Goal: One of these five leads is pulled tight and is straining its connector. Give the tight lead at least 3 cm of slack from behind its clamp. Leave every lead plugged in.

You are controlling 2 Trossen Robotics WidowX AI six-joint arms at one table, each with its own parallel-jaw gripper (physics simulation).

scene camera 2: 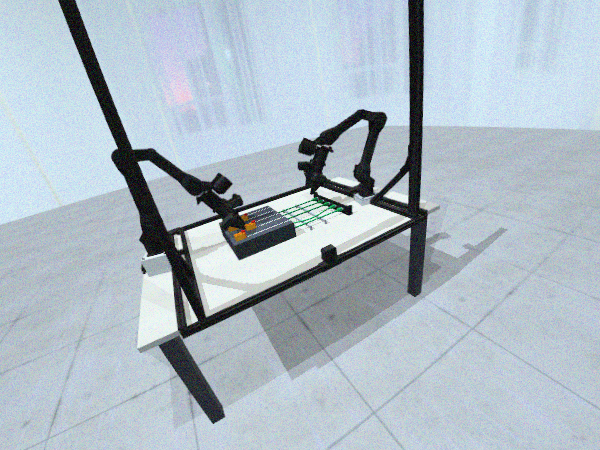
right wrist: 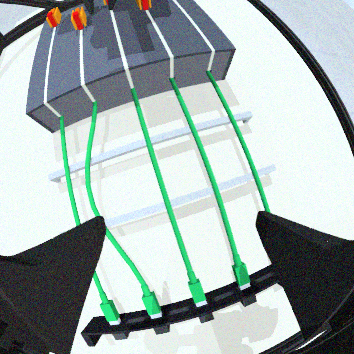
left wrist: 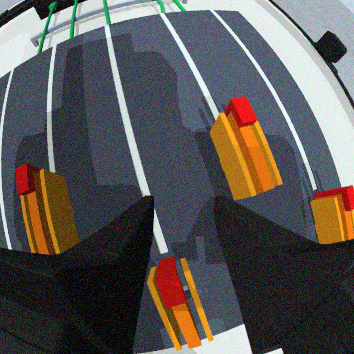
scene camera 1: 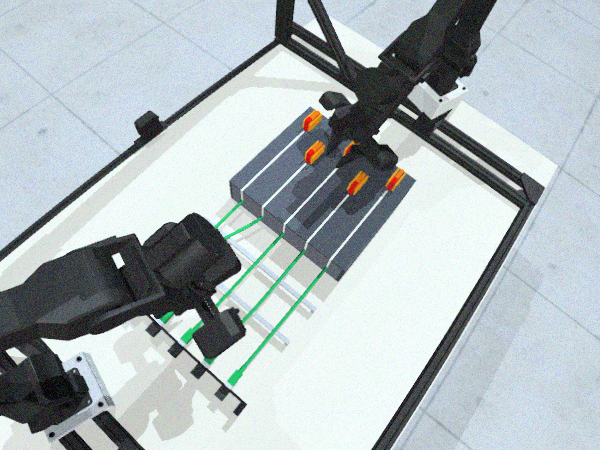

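Five green leads run from the connector strip to the grey block. The middle lead looks straight; the second from left bows sideways in the right wrist view. Four green connectors show seated there; the fifth is hidden behind a finger. The middle orange clamp, red-ended, is partly hidden in scene camera 1. My left gripper is partly open and empty above the block, its fingertips either side of the middle lead's white line. My right gripper is wide open and empty above the leads.
Neighbouring clamps stand on both sides of the left fingers, with another clamp at the right edge. Two pale rails cross the leads. A black frame borders the table.
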